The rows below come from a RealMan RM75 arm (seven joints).
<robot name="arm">
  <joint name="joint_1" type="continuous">
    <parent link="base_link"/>
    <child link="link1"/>
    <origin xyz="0 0 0.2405" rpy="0 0 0"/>
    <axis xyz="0 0 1"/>
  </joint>
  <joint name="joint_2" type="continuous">
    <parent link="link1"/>
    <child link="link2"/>
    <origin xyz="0 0 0" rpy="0 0 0"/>
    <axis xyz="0 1 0"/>
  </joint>
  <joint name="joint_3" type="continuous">
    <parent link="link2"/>
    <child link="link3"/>
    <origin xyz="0 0 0.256" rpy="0 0 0"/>
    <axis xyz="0 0 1"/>
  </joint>
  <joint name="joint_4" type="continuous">
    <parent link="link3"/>
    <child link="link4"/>
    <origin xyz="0 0 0" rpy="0 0 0"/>
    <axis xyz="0 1 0"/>
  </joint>
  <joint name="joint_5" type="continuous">
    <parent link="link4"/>
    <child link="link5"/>
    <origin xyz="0 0 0.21" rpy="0 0 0"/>
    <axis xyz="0 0 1"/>
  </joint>
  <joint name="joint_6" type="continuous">
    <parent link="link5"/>
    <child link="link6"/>
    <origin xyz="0 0 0" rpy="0 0 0"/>
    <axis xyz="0 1 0"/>
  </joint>
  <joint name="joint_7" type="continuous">
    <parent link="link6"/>
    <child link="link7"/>
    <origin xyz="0 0 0.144" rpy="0 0 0"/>
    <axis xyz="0 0 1"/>
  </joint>
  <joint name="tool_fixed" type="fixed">
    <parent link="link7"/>
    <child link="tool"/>
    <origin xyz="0 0 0" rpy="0 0 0"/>
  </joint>
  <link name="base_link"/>
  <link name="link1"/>
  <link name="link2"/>
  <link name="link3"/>
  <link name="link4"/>
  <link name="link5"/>
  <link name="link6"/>
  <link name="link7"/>
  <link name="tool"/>
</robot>
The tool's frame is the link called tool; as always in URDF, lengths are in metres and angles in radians. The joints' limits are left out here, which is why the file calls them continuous.
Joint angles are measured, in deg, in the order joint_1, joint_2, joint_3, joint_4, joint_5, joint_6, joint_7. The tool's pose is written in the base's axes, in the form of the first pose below.
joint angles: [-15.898 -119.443 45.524 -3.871 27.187 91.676 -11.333]
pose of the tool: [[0.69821 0.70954 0.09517 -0.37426], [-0.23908 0.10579 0.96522 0.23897], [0.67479 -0.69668 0.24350 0.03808], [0 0 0 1]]
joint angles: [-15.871 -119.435 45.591 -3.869 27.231 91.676 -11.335]
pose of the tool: [[0.69845 0.70922 0.09583 -0.37426], [-0.23840 0.10432 0.96555 0.23884], [0.67479 -0.69723 0.24194 0.03793], [0 0 0 1]]
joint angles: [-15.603 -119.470 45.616 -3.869 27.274 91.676 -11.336]
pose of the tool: [[0.69916 0.70904 0.09182 -0.37516], [-0.23479 0.10640 0.96621 0.23708], [0.67531 -0.69709 0.24086 0.03753], [0 0 0 1]]
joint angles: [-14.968 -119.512 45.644 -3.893 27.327 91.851 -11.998]
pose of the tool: [[0.69267 0.71635 0.08392 -0.37718], [-0.23046 0.10957 0.96689 0.23275], [0.68344 -0.68908 0.24099 0.03721], [0 0 0 1]]
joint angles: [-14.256 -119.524 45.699 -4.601 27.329 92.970 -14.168]
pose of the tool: [[0.66297 0.74444 0.07932 -0.37836], [-0.23455 0.10592 0.96632 0.22575], [0.71096 -0.65924 0.24483 0.03621], [0 0 0 1]]
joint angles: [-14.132 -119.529 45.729 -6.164 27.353 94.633 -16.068]
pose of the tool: [[0.62837 0.77366 0.08119 -0.37690], [-0.24215 0.09536 0.96554 0.22023], [0.73926 -0.62638 0.24726 0.03333], [0 0 0 1]]
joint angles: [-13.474 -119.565 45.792 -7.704 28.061 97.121 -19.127]
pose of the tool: [[0.57626 0.81197 0.09283 -0.37448], [-0.25516 0.07084 0.96430 0.21104], [0.77641 -0.57938 0.24801 0.03015], [0 0 0 1]]
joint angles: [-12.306 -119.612 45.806 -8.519 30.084 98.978 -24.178]
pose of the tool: [[0.49656 0.86114 0.10895 -0.37246], [-0.25454 0.02446 0.96675 0.20106], [0.82984 -0.50778 0.23134 0.02584], [0 0 0 1]]
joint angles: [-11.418 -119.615 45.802 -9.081 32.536 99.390 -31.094]
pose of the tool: [[0.38463 0.91561 0.11710 -0.37151], [-0.22771 -0.02882 0.97330 0.19435], [0.89455 -0.40102 0.19741 0.01986], [0 0 0 1]]
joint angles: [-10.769 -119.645 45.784 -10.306 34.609 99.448 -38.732]
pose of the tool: [[0.24835 0.96214 0.11228 -0.37111], [-0.18455 -0.06679 0.98055 0.18745], [0.95093 -0.26424 0.16098 0.01209], [0 0 0 1]]
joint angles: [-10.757 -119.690 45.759 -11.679 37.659 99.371 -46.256]
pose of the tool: [[0.10313 0.98671 0.12560 -0.36717], [-0.12234 -0.11273 0.98607 0.18419], [0.98712 -0.11706 0.10909 0.00178], [0 0 0 1]]
